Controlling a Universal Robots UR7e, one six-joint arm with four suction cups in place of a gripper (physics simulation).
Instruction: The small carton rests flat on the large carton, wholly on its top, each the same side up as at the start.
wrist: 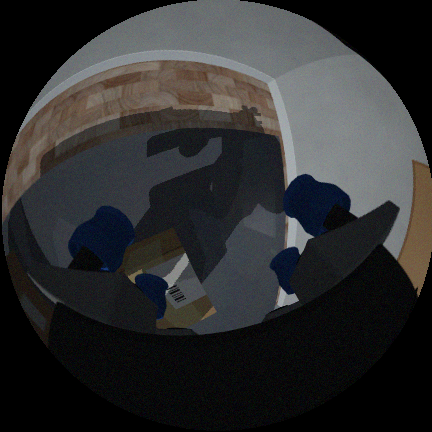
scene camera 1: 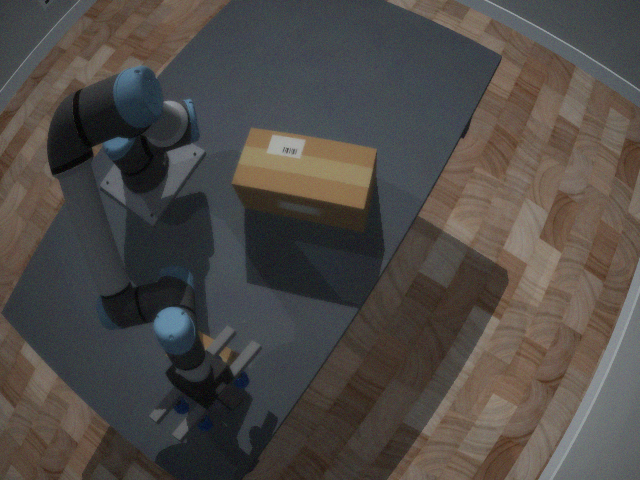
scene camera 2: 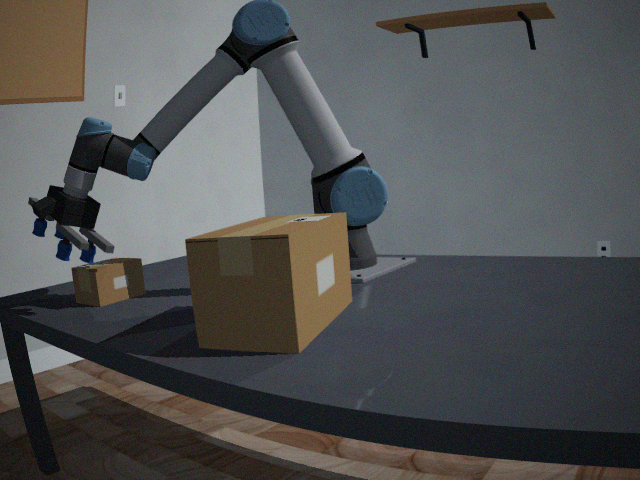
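Pixels of known places: end effector, tool point: (wrist: 214, 251) (scene camera 2: 61, 246); arm's base, origin of the base link: (scene camera 1: 145, 168).
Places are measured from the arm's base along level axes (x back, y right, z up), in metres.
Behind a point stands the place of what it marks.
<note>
The large carton (scene camera 1: 310, 170) @(y -0.199, x -0.452, z 0.145 m) (scene camera 2: 248, 299) @(y -0.271, x -0.565, z 0.063 m) stands upright on the table, with a tape strip and a barcode label on its top. Part of it shows at the lower left of the wrist view (wrist: 22, 287). The small carton (scene camera 1: 206, 341) @(y 0.244, x -0.477, z 0.070 m) (scene camera 2: 112, 286) @(y 0.228, x -0.499, z 0.026 m) (wrist: 185, 295) @(y 0.303, x -0.486, z 0.070 m) stands on the table apart from it, label and tape up. The arm hides much of it in scene camera 1. A darker brown panel (scene camera 2: 135, 279) @(y 0.240, x -0.425, z 0.028 m) shows at its back; its link to the carton is unclear. My gripper (scene camera 1: 211, 391) @(y 0.334, x -0.573, z 0.118 m) (scene camera 2: 63, 240) @(y 0.334, x -0.573, z 0.118 m) (wrist: 215, 250) @(y 0.334, x -0.573, z 0.118 m) is open, tilted, its blue cups above and beside the small carton, holding nothing.
The dark table (scene camera 1: 330, 77) @(y -0.523, x -0.261, z -0.009 m) (scene camera 2: 491, 351) @(y -0.566, x -0.455, z -0.009 m) bears both cartons and the arm's base plate (scene camera 1: 180, 175) @(y -0.044, x -0.112, z 0.000 m) (scene camera 2: 387, 264) @(y -0.099, x 0.029, z 0.000 m). The large carton stands between the small carton and the table's far part in scene camera 2. A wall shelf (scene camera 2: 465, 18) hangs behind.
</note>
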